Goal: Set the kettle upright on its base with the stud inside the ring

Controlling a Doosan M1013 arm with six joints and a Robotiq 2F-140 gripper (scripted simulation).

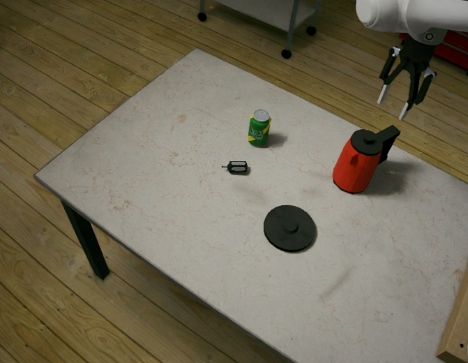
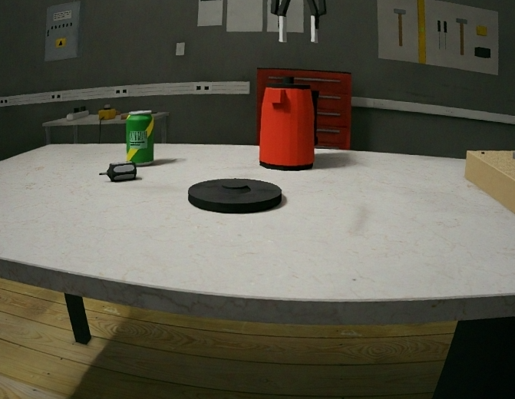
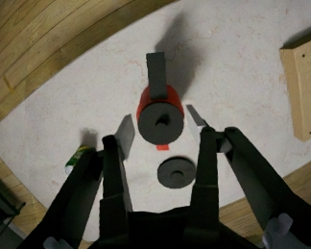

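Now: the red kettle 10 mm ahead of my hand, 20 mm to the left of it and 220 mm below it. From my hand the other things lie so: black round base (120 mm ahead, 320 mm to the left, 300 mm below); then black tool (360 mm ahead, 210 mm to the left, 300 mm below).
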